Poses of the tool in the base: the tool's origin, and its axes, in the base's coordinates. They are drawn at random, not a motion.
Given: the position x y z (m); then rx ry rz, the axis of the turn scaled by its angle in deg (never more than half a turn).
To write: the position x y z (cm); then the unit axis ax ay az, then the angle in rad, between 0 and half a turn. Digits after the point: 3 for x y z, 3 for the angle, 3 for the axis.
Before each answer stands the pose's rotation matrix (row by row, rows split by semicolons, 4 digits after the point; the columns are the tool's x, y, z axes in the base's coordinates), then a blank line. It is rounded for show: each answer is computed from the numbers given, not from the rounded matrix.
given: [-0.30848 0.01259 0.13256 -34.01 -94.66 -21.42]
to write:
-0.0886 0.5751 -0.8133; 0.1690 0.8133 0.5568; 0.9816 -0.0881 -0.1692

[-30.848 1.259 13.256 -0.331 -0.920 -0.208 1.795]
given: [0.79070 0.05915 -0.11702 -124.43 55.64 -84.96]
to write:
0.2230 -0.3460 0.9114; -0.6971 -0.7101 -0.0990; 0.6814 -0.6133 -0.3995

[79.070 5.915 -11.702 -0.775 0.346 -0.529 2.803]
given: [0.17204 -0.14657 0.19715 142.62 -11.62 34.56]
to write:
0.8871 -0.2679 0.3759; -0.0136 -0.8292 -0.5588; 0.4614 0.4906 -0.7392

[17.204 -14.657 19.715 0.969 -0.079 0.235 2.569]
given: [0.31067 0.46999 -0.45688 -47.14 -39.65 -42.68]
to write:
0.5527 0.7963 -0.2458; -0.3036 0.4670 0.8305; 0.7761 -0.3844 0.4999

[31.067 46.999 -45.688 -0.629 -0.529 -0.570 1.308]
